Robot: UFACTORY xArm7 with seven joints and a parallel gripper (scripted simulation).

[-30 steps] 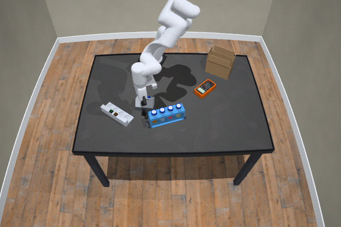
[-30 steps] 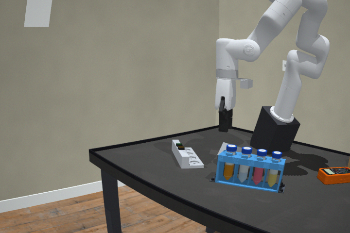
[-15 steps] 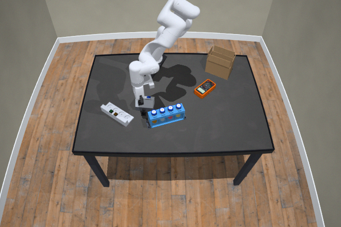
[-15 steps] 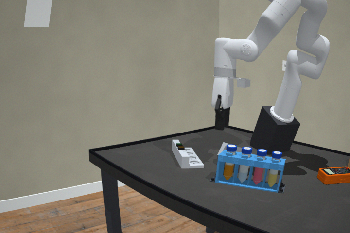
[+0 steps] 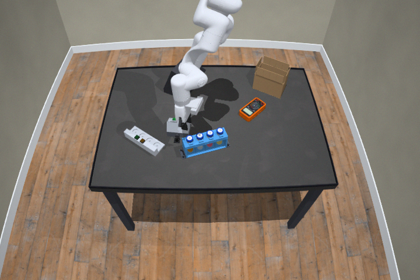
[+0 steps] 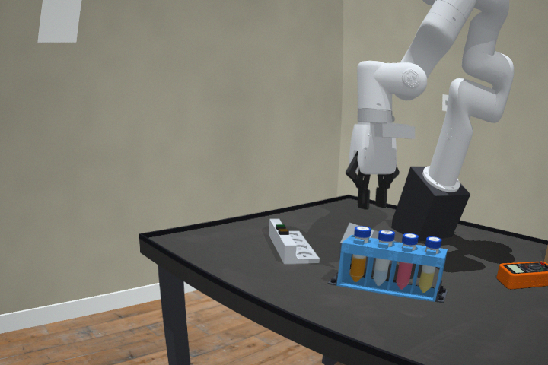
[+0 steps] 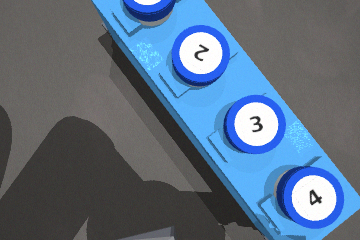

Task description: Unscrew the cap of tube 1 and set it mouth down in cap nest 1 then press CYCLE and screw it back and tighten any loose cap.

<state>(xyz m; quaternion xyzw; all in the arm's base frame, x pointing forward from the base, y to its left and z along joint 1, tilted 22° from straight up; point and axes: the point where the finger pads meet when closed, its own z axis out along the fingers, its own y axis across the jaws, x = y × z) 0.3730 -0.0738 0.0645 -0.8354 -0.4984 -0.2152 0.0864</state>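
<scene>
The cap 1 is 16 cm to the left of my hand, 6 cm below it and 2 cm ahead of it. The rest, counted from my hand: grey key housing: 12 cm below, 10 cm behind, 3 cm to the right.
</scene>
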